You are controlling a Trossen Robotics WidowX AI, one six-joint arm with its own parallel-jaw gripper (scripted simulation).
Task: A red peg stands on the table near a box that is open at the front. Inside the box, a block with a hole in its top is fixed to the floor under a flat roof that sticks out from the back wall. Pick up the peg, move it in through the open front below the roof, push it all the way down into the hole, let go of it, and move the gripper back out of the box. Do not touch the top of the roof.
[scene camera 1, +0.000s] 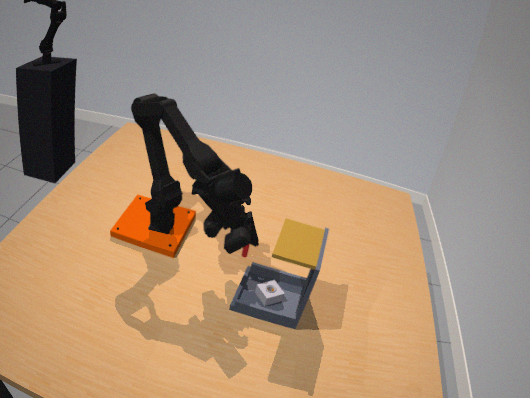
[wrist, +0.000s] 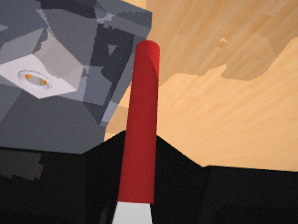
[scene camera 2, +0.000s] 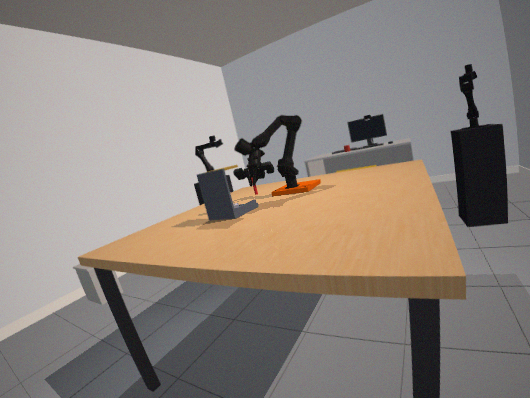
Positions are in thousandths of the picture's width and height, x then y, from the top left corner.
Labels:
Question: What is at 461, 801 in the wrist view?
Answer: A red peg.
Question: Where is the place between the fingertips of my gripper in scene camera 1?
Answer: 486, 612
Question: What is my gripper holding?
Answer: A red peg.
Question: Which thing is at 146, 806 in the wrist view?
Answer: My gripper.

